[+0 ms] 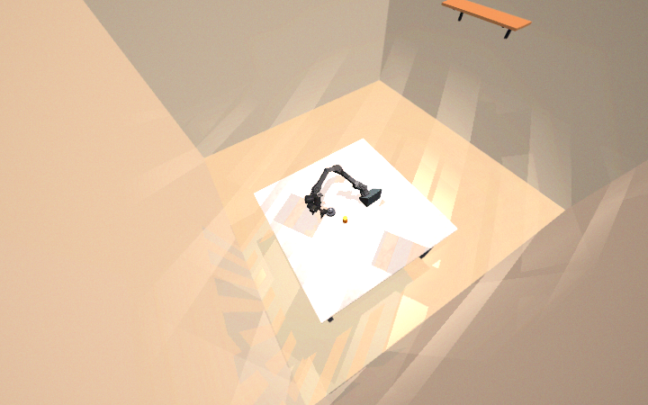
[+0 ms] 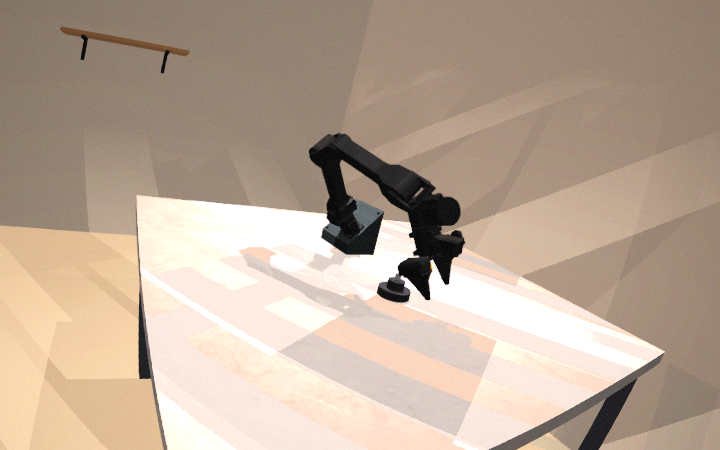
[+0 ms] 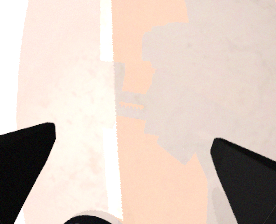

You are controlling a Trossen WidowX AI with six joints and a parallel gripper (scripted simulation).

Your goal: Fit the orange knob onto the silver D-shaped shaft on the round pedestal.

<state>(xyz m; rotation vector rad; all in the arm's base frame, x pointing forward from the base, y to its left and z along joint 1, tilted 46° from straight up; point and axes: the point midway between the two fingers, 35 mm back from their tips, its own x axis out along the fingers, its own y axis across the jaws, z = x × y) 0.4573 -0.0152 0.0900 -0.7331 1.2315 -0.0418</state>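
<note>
The orange knob is 190 mm behind my gripper tip, 140 mm to the left of it and 30 mm below it. Round my gripper tip: round pedestal (140 mm behind, 40 mm below).
</note>
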